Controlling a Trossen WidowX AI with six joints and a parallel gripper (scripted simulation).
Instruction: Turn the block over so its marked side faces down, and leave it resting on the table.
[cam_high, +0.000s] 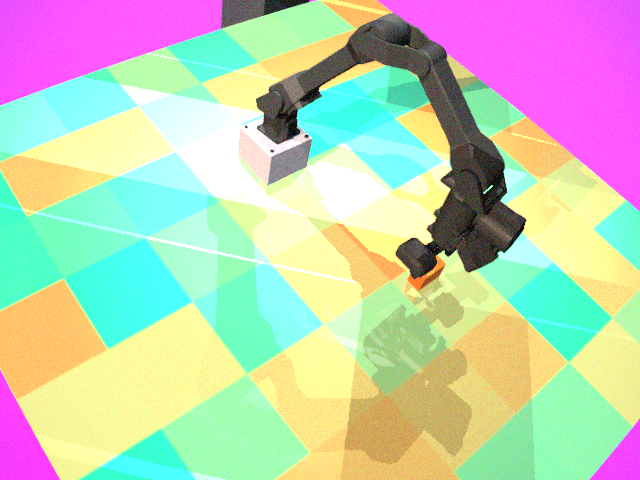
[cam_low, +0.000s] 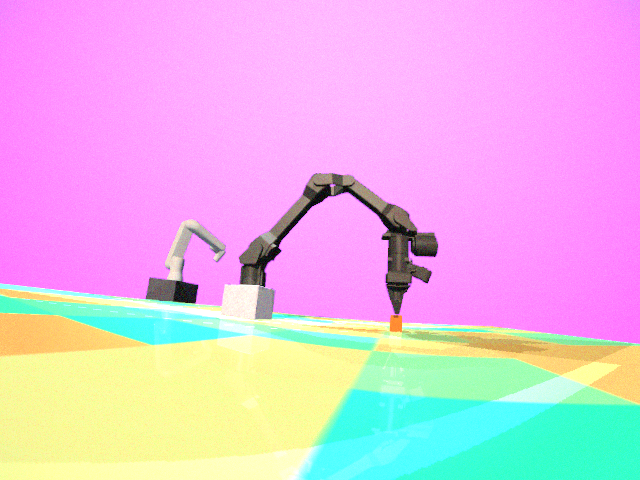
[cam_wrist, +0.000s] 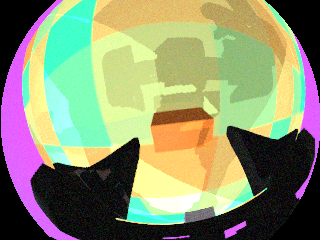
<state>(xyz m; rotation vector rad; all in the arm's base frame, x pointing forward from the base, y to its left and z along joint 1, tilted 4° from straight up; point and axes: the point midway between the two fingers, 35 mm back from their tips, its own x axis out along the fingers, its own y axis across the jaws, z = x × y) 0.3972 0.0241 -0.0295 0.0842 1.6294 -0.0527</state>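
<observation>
Now: the orange block 2 cm below my gripper tip and 1 cm behind it.
</observation>
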